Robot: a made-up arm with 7 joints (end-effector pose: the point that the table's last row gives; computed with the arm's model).
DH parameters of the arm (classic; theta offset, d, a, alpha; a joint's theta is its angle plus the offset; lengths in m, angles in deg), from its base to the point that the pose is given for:
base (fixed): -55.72 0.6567 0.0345 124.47
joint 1: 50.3 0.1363 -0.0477 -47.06
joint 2: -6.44 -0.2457 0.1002 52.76
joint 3: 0 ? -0.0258 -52.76
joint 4: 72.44 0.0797 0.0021 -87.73
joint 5: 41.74 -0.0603 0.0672 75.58
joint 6: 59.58 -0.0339 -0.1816 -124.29
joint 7: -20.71 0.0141 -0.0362 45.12
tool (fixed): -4.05 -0.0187 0 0
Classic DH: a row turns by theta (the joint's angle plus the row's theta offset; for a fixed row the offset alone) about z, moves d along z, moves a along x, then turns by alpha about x.
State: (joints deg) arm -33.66 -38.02 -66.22 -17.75 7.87 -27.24 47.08
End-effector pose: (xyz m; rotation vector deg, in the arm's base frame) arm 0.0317 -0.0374 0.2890 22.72 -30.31 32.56
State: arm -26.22 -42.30 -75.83 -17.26 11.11 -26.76 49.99
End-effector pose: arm 0.0545 -0.0466 0.2831 26.32 -36.17 37.24
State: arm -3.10 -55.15 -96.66 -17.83 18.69 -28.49 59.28
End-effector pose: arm 0.1174 -0.0946 0.2942 25.44 -51.20 50.76
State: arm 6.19 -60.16 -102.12 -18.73 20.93 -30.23 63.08
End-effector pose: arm 0.1371 -0.1223 0.3081 21.05 -55.23 56.16
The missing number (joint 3, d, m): -0.0302
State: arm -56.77 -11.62 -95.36 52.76 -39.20 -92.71 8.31
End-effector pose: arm 0.0514 0.0597 0.4708 45.97 -20.40 -30.28
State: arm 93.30 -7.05 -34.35 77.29 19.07 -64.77 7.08
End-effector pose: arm -0.2073 -0.1027 0.8192 128.82 12.62 4.23
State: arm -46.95 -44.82 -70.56 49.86 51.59 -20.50 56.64
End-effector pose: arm 0.2141 -0.1122 0.2466 -33.34 -64.43 61.90
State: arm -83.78 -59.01 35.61 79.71 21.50 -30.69 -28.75
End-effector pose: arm 0.0826 -0.0889 0.4931 -26.68 -90.22 64.03
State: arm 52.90 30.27 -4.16 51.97 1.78 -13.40 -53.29
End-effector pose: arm 0.0190 0.0167 0.8814 99.51 19.41 -132.63
